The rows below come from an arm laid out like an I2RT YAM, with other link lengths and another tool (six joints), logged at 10 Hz.
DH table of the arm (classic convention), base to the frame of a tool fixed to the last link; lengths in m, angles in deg. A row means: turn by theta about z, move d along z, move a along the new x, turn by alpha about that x. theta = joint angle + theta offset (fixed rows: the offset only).
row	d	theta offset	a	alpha
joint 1	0.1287	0	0.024	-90
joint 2	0	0	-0.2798	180
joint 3	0	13.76	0.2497	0
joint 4	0.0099	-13.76	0.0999	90
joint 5	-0.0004	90	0	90
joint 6	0.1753	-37.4	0.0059	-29.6
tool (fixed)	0.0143	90	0	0
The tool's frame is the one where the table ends.
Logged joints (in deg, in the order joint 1, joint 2, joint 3, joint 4, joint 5, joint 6), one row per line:
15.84 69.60 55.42 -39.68 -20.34 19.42
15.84 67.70 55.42 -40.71 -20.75 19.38
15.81 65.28 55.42 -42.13 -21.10 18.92
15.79 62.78 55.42 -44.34 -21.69 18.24
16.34 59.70 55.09 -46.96 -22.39 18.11
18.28 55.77 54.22 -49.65 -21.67 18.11
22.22 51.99 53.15 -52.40 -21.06 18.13
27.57 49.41 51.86 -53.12 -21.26 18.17
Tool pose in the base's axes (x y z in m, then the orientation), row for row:
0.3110 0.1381 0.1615 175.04 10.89 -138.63
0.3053 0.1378 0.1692 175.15 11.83 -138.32
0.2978 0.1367 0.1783 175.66 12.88 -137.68
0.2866 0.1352 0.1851 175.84 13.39 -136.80
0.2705 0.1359 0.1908 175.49 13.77 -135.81
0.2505 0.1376 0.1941 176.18 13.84 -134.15
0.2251 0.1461 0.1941 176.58 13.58 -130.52
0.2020 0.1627 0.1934 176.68 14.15 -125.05
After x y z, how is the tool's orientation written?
As angles about the fixed x, y, z axes (roll, pitch, yaw), in degrees.
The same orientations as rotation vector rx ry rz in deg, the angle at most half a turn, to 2 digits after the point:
-61.10 159.82 12.69
-61.24 158.78 13.01
-61.71 157.41 12.86
-62.73 156.49 12.98
-64.08 155.72 13.79
-66.16 154.68 13.12
-71.11 152.88 12.97
-78.23 149.13 13.97

